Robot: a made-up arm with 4 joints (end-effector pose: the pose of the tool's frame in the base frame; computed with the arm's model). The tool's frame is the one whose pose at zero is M.
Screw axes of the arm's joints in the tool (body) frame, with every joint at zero. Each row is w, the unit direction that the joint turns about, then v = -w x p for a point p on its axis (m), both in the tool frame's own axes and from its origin. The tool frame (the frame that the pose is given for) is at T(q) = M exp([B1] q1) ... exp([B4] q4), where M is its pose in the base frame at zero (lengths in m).
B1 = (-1, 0, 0, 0, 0.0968, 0.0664)
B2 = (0, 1, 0, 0.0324, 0, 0.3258)
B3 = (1, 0, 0, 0, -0.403, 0.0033)
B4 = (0, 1, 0, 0.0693, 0, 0.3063)
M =
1 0 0 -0.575
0 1 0 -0.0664
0 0 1 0.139
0 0 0 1
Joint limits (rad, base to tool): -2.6..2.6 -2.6..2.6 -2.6..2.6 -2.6..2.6
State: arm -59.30 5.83 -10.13 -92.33
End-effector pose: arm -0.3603 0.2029 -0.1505 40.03 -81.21 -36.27
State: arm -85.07 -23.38 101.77 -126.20
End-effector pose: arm -0.0029 0.2287 -0.0930 -74.83 6.17 137.11
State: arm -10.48 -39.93 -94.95 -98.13
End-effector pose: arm -0.0424 -0.0026 -0.2150 -94.18 -100.58 45.52
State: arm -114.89 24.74 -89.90 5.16
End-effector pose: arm -0.6945 -0.0236 0.4287 23.47 -0.35 25.43
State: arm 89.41 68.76 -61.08 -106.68
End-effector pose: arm -0.5874 -0.0697 0.0917 -79.17 21.33 75.17
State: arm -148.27 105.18 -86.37 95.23
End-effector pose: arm -0.5917 -0.5182 0.2720 -40.92 18.32 93.06
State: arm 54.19 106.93 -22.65 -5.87
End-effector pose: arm -0.1807 0.3608 0.2084 -52.62 103.45 -27.53
